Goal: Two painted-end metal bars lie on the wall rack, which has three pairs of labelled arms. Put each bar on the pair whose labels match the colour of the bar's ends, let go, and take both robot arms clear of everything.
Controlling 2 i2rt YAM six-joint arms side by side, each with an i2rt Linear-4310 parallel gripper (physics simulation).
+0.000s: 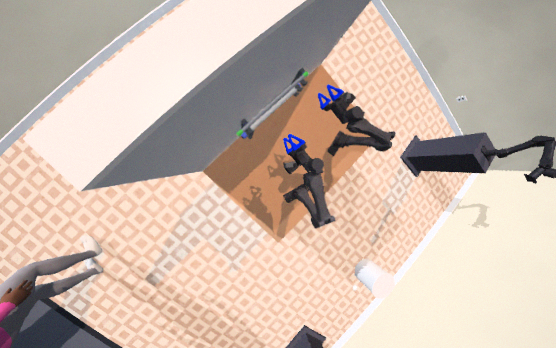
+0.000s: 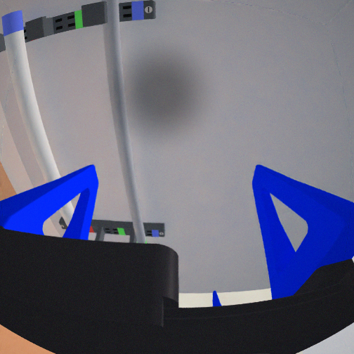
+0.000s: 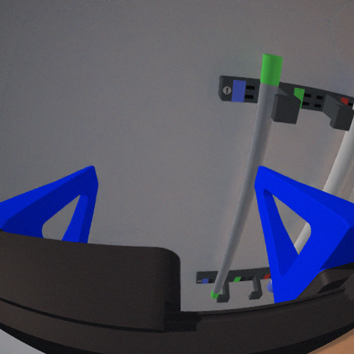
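Seen in the pictures: left gripper, fingertip midpoint: [image 1: 286, 136]; right gripper, fingertip midpoint: [image 1: 322, 89]; left arm's base, link origin: [image 1: 296, 192]; right arm's base, link origin: [image 1: 336, 143].
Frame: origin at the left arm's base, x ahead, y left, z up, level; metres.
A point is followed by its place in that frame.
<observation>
The grey bar with green ends [image 1: 265, 112] @(x 0.559, y 0.017, z 0.317 m) [image 2: 118, 100] [image 3: 252, 165] rests on the outermost arms of the wall rack [image 2: 124, 12] [image 3: 223, 82], beside the blue labels. The whiter bar with blue ends [image 2: 35, 110] [image 3: 340, 157] lies at the other end of the rack brackets, apparently on the red-labelled pair. The arms by the green labels, between the bars, show no bar on them. My left gripper [image 1: 291, 137] @(x 0.395, y -0.002, z 0.392 m) [image 2: 174, 173] is open and empty, a short way out from the rack. My right gripper [image 1: 327, 90] @(x 0.523, y -0.279, z 0.408 m) [image 3: 176, 174] is open and empty, out from the rack's upper-right end.
The rack is fixed to the grey wall [image 1: 175, 105] @(x 0.520, y 0.300, z 0.845 m) above the brown table top [image 1: 260, 200] @(x 0.085, y 0.263, z 0.000 m). Both arms stand over the table. A dark pedestal [image 1: 445, 152] with another arm stands at the right, a white cylinder [image 1: 372, 279] below, and a person [image 1: 45, 272] at lower left.
</observation>
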